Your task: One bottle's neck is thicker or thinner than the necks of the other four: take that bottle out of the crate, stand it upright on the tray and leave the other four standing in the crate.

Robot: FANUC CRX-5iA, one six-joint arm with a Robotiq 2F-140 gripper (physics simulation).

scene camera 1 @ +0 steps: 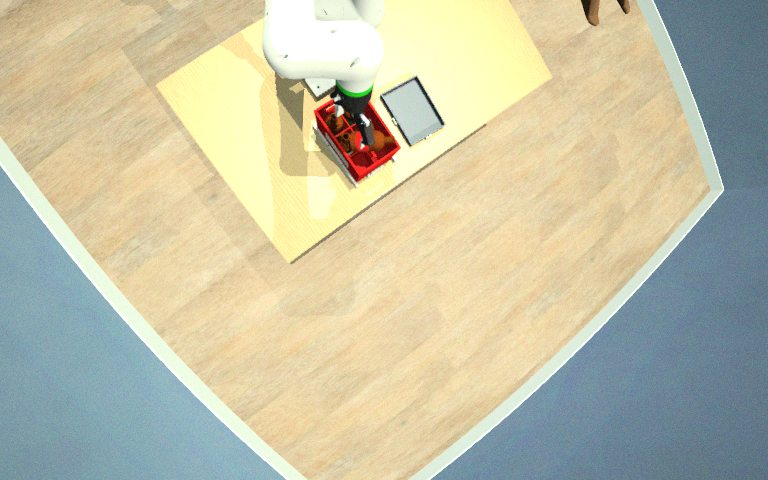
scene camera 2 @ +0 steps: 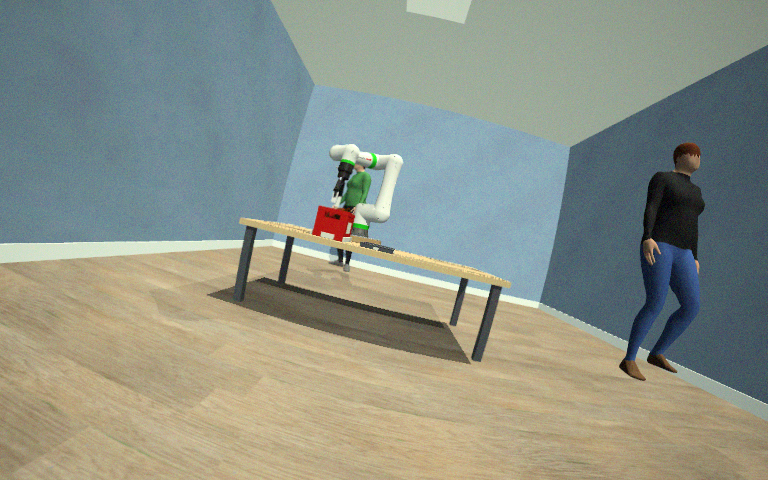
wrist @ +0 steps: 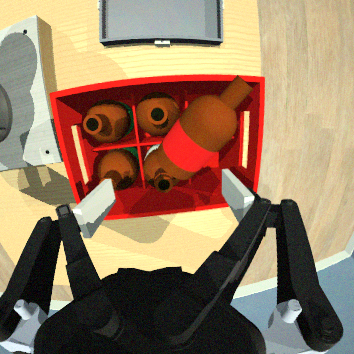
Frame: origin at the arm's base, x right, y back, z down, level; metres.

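Seen in the pictures: gripper, fingertip midpoint: [scene camera 1: 351,130] [scene camera 2: 334,204] [wrist: 165,185]; arm's base at its link origin: [scene camera 2: 358,236].
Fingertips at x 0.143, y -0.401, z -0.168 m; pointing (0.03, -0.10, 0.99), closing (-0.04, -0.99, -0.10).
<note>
Pixels of each thing's middle, then the offset from my fingertips to it. "spot": a spot on its surface instead.
- red crate at the middle of its body: [wrist: 162,141] [scene camera 1: 356,137] [scene camera 2: 334,224] dx -0.031, dy -0.002, dz +0.120 m
- red-labelled bottle at the middle of its body: [wrist: 205,126] [scene camera 1: 373,141] [scene camera 2: 339,214] dx -0.060, dy -0.061, dz +0.053 m
- upper left bottle at the middle of its body: [wrist: 108,120] [scene camera 1: 352,111] dx -0.075, dy +0.090, dz +0.122 m
- upper middle bottle at the middle of its body: [wrist: 157,113] dx -0.080, dy +0.004, dz +0.122 m
- lower left bottle at the middle of its body: [wrist: 118,168] [scene camera 1: 334,124] dx +0.013, dy +0.085, dz +0.122 m
- lower middle bottle at the middle of its body: [wrist: 162,167] [scene camera 1: 345,143] dx +0.018, dy +0.003, dz +0.122 m
- grey tray at a spot on its surface: [wrist: 160,22] spot: dx -0.276, dy -0.013, dz +0.203 m
The red crate [scene camera 1: 357,171] [scene camera 2: 323,220] [wrist: 157,78] holds five brown bottles. In the wrist view, one red-labelled bottle [wrist: 210,122] lies tilted across the right part, neck towards the upper right corner. The upper left bottle [wrist: 106,121] leans left; the upper middle bottle [wrist: 157,114] looks upright. The lower left bottle [wrist: 117,167] is partly behind a fingertip. The lower middle bottle [wrist: 154,170] is partly covered by the lying one. I cannot tell whose neck differs. My gripper [scene camera 1: 353,123] [scene camera 2: 336,200] [wrist: 165,185] is open above the crate, holding no bottle. The grey tray [scene camera 1: 412,110] [wrist: 160,22] bears no bottle.
The wooden table [scene camera 1: 475,62] [scene camera 2: 441,268] carries crate and tray. The robot's base plate [scene camera 1: 318,86] [wrist: 37,115] is beside the crate's left end in the wrist view. A person in green [scene camera 2: 356,189] stands behind the arm; another in black [scene camera 2: 671,203] is at the right.
</note>
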